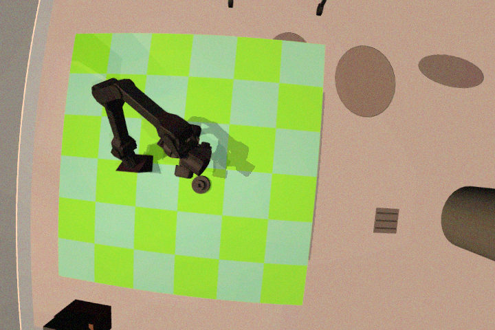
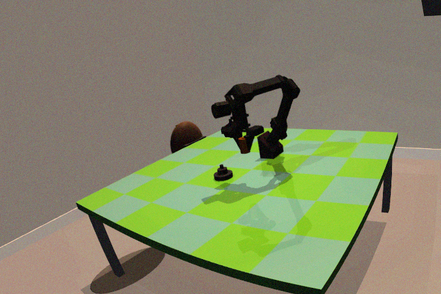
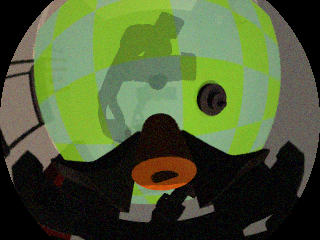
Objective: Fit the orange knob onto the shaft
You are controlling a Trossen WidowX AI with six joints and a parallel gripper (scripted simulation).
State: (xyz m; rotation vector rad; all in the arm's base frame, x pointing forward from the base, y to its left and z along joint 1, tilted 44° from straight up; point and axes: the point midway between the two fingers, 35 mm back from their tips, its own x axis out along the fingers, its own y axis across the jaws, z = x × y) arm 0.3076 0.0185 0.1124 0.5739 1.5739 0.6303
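Right now my gripper tip is 20 mm short of the dark round pedestal, 140 mm to the left of it and 100 mm above it. From my gripper tip the other things lie so: orange knob 20 mm above.
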